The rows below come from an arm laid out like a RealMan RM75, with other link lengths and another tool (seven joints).
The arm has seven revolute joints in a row. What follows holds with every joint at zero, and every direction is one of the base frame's. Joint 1 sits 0.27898 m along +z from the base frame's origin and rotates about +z. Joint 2 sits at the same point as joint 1 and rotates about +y. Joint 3 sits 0.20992 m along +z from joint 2 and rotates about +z. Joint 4 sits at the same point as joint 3 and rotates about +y. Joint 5 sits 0.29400 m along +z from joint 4 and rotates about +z. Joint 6 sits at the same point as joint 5 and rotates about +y. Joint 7 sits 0.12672 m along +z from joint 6 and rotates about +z. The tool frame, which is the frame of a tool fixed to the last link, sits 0.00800 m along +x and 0.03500 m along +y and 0.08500 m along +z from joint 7; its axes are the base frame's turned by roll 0.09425, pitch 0.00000 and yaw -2.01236 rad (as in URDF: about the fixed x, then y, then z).
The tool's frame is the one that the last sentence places.
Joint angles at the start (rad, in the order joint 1, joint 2, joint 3, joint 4, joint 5, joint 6, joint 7):
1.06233, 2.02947, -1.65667, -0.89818, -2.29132, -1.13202, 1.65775
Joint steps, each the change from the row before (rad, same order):
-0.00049, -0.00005, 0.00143, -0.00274, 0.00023, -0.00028, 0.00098
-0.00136, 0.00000, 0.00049, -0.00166, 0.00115, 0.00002, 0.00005
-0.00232, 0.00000, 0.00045, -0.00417, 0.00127, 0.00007, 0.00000
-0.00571, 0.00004, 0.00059, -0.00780, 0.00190, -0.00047, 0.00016
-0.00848, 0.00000, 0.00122, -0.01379, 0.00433, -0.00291, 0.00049
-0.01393, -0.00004, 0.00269, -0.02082, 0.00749, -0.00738, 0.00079
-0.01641, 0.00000, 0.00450, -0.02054, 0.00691, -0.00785, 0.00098
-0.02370, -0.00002, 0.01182, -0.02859, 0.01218, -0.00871, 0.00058
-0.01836, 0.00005, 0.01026, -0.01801, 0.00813, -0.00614, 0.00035
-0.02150, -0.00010, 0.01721, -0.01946, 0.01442, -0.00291, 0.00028
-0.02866, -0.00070, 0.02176, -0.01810, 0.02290, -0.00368, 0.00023
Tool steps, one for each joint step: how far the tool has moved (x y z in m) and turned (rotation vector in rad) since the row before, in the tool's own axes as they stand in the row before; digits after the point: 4 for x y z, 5 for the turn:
0.0008, -0.0003, -0.0005, 0.00064, 0.00265, 0.00047
0.0001, -0.0002, -0.0002, 0.00123, 0.00151, 0.00089
0.0005, -0.0005, -0.0004, 0.00155, 0.00297, -0.00010
0.0003, -0.0007, -0.0006, 0.00277, 0.00428, 0.00099
0.0008, -0.0018, -0.0014, 0.00626, 0.00656, 0.00106
0.0004, -0.0027, -0.0022, 0.01127, 0.00780, 0.00383
-0.0005, -0.0019, -0.0024, 0.01101, 0.00776, 0.00747
0.0006, -0.0020, -0.0042, 0.01663, 0.01786, 0.01452
-0.0005, -0.0002, -0.0031, 0.01090, 0.01232, 0.01426
0.0011, 0.0003, -0.0043, 0.01479, 0.02338, 0.02222
-0.0005, 0.0016, -0.0050, 0.02059, 0.02741, 0.03567

